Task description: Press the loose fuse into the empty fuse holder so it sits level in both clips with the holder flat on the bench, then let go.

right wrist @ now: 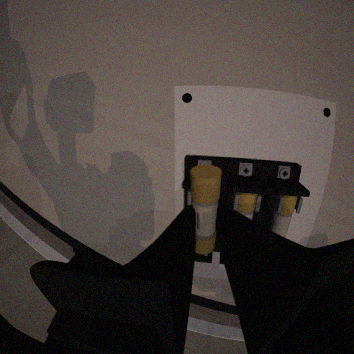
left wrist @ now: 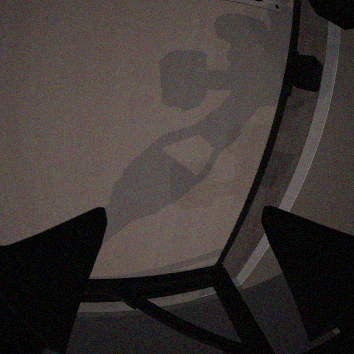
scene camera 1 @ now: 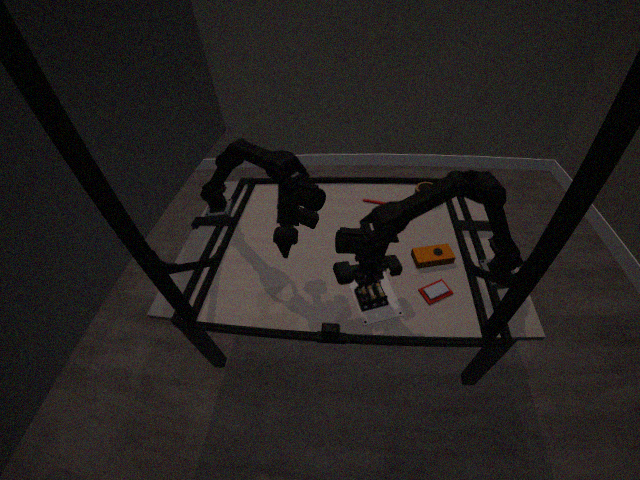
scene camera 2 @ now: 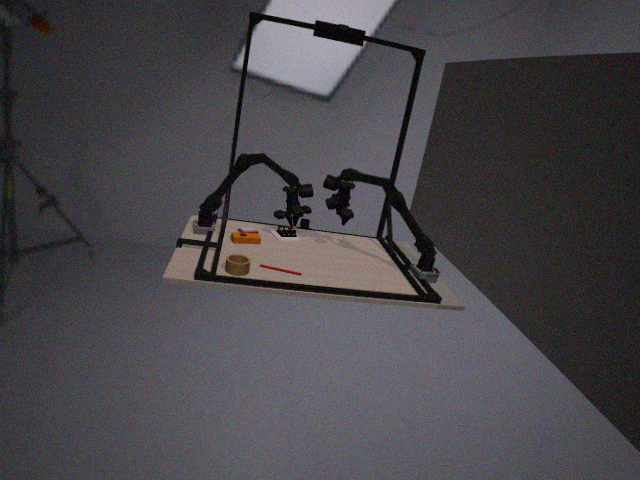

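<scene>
The black fuse holder stands on a white plate that lies on the bench. Two fuses sit in its middle and right positions in the right wrist view. My right gripper is shut on the loose fuse, holding it over the left position. The fuse looks above the clips; its far cap hides most of the far clip, and whether it touches them cannot be told. My left gripper is open and empty, high above the bench.
An orange box with a dark round spot and a red-edged card lie beside the holder. A red rod and a tan ring are farther off. A black frame borders the bench.
</scene>
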